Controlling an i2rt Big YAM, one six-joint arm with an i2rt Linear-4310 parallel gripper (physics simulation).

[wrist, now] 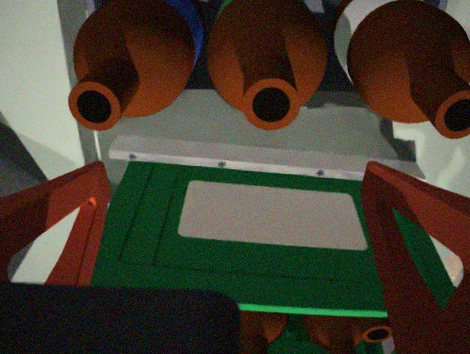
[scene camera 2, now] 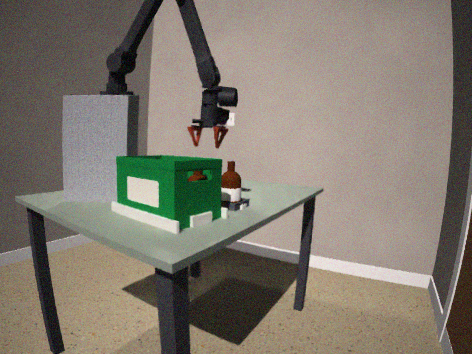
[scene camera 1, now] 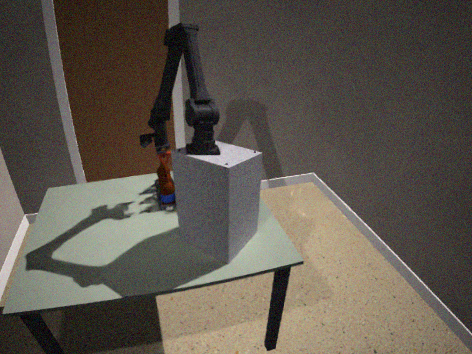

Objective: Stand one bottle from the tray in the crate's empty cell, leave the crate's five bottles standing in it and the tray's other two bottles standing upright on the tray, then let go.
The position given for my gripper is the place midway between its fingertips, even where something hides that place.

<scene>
In view: my gripper (scene camera 2: 206,147) and a green-banded bottle (wrist: 266,66).
My gripper also shows in the wrist view (wrist: 235,175).
</scene>
